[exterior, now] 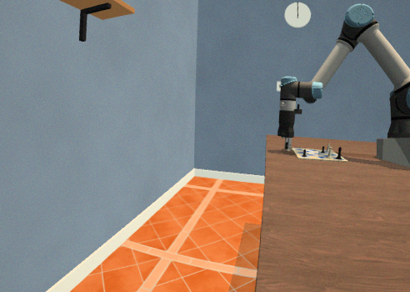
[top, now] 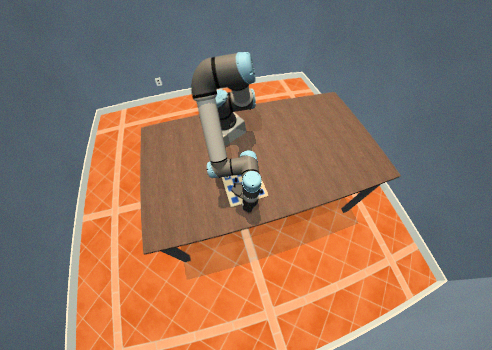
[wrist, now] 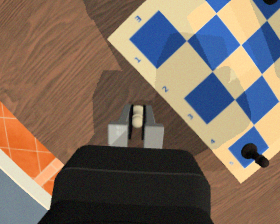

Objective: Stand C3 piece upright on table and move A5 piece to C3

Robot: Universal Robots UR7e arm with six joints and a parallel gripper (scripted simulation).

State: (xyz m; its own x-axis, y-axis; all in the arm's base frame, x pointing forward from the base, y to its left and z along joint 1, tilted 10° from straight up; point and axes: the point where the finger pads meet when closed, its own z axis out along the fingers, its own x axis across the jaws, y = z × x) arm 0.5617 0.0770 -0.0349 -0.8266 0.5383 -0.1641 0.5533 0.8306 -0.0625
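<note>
The small white piece lies 1 cm below my hand. The rest, counted from my hand: tall black piece 24 cm behind, 6 cm to the left; cream chessboard 14 cm behind, 1 cm to the left, 2 cm below.
</note>
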